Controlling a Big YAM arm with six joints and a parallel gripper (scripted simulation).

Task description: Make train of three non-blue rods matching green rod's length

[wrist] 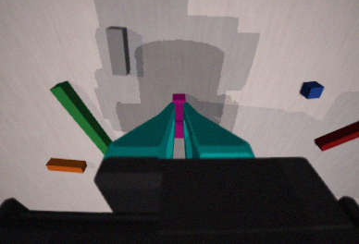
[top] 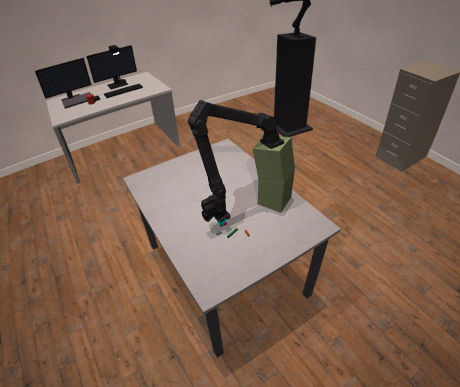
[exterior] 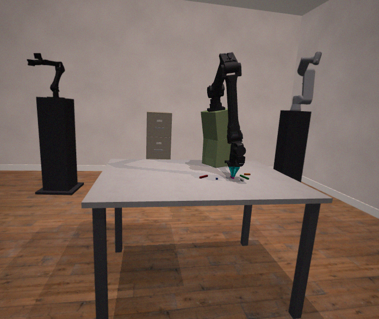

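The orange rod is 100 mm behind my hand, 120 mm to the left of it and 10 mm below it. From my hand the other things lie so: grey rod: 40 mm ahead, 50 mm to the left, 10 mm below; then green rod: 30 mm behind, 80 mm to the left, 10 mm below; then small blue rod: 30 mm ahead, 100 mm to the right, 10 mm below.
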